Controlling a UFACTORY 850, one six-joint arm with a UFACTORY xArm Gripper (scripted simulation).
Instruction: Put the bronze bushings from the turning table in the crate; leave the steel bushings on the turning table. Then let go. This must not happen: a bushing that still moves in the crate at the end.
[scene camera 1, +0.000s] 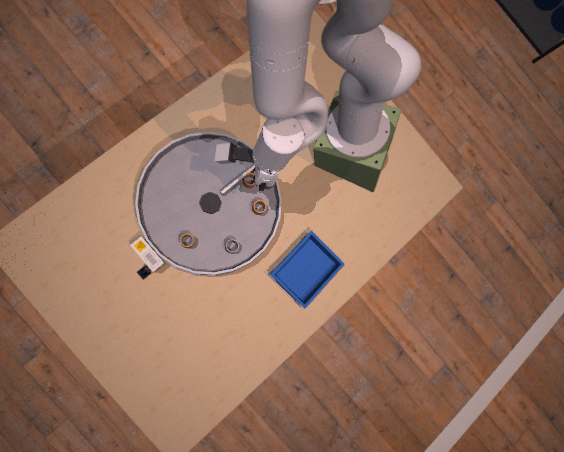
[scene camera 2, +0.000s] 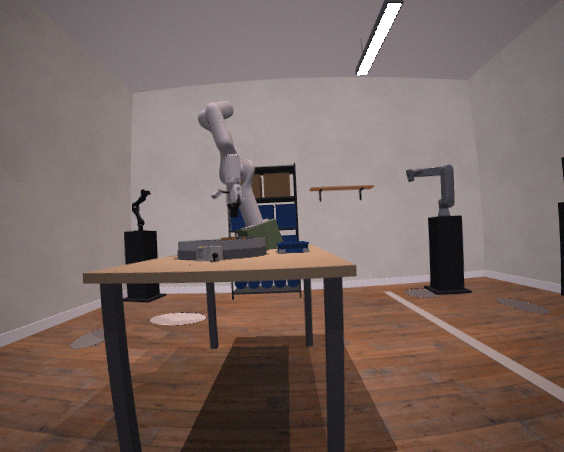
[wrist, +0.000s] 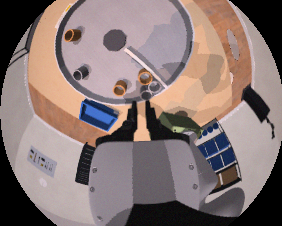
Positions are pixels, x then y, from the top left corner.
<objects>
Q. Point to a blue crate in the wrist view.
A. At 106, 117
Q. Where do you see the gripper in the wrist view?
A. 141, 106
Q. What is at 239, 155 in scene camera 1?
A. The gripper.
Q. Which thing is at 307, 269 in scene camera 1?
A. A blue crate.
</objects>
